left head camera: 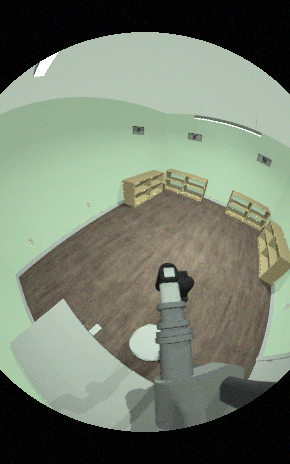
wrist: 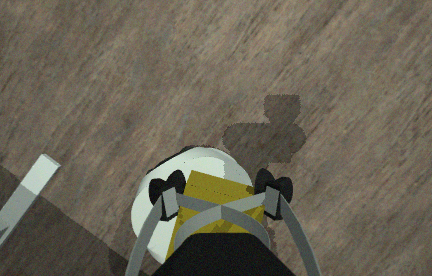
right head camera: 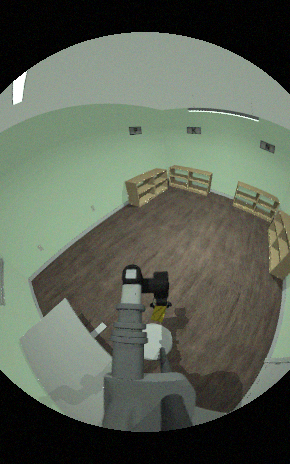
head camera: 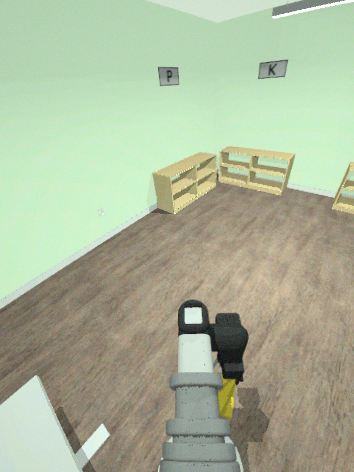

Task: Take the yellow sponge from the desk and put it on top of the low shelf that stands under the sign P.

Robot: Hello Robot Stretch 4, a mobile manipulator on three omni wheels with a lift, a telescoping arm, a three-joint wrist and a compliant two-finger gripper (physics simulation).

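Where they show: gripper, fingertip midpoint: (wrist: pixel 220 185) (head camera: pixel 223 379); robot's base at its link origin: (left head camera: pixel 149 341) (right head camera: pixel 152 340).
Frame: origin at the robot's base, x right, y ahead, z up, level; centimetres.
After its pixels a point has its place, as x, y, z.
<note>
The yellow sponge (head camera: pixel 226 398) {8.3, 20.3, 83.2} (right head camera: pixel 158 314) {7.5, 20.0, 83.1} (wrist: pixel 216 184) {8.3, 26.7, 81.3} is between the fingers of my gripper (wrist: pixel 220 185) {8.7, 25.9, 78.5} (right head camera: pixel 160 304) {8.7, 25.9, 78.5}, which is shut on it. The sponge hangs in the air beside the arm, over the floor and the edge of my round white base. The low shelf (head camera: pixel 164 192) {-35.3, 268.1, 31.4} (left head camera: pixel 128 194) {-36.7, 269.3, 25.6} (right head camera: pixel 132 194) {-36.3, 269.0, 26.8} under the sign P (head camera: pixel 169 76) {-15.9, 331.0, 172.3} (left head camera: pixel 138 130) {-15.4, 331.6, 171.0} (right head camera: pixel 135 130) {-15.4, 331.5, 171.1} is light wood and stands far off against the left wall near the corner. Its top board shows no objects. The sponge is hidden behind the arm in the left head view.
The white desk (head camera: pixel 25 425) {-60.2, 12.4, 69.3} (left head camera: pixel 65 345) {-56.2, -6.5, 69.3} (right head camera: pixel 65 345) {-55.5, -10.5, 69.3} is near at the lower left, with a foot (head camera: pixel 95 446) (wrist: pixel 42 172) sticking out. A second low shelf (head camera: pixel 257 152) {123.7, 346.8, 58.3} stands under the sign K (head camera: pixel 273 69) {137.2, 368.1, 172.4}, right of the corner. Further shelves stand at the right.
</note>
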